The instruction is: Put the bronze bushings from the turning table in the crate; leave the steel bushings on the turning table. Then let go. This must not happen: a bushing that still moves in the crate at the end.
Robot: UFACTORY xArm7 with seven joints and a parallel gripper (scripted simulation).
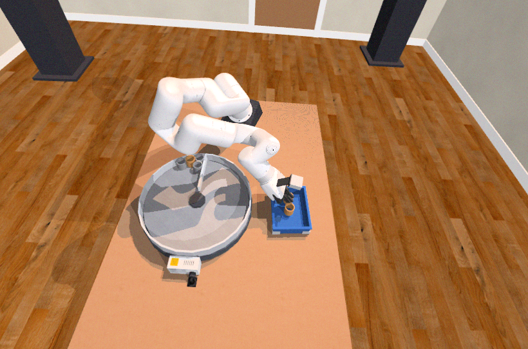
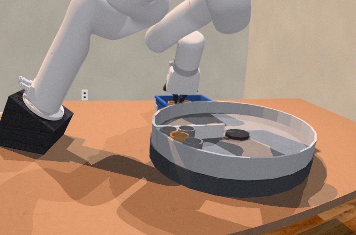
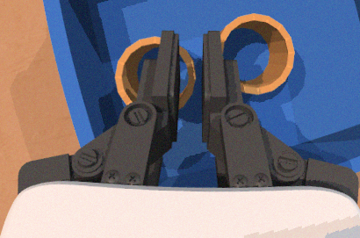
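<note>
Right now the blue crate is 40 mm below my hand, 30 mm ahead of it and 10 mm to the left of it. Round my hand: grey turning table (360 mm to the right, 20 mm ahead, 10 mm below).
</note>
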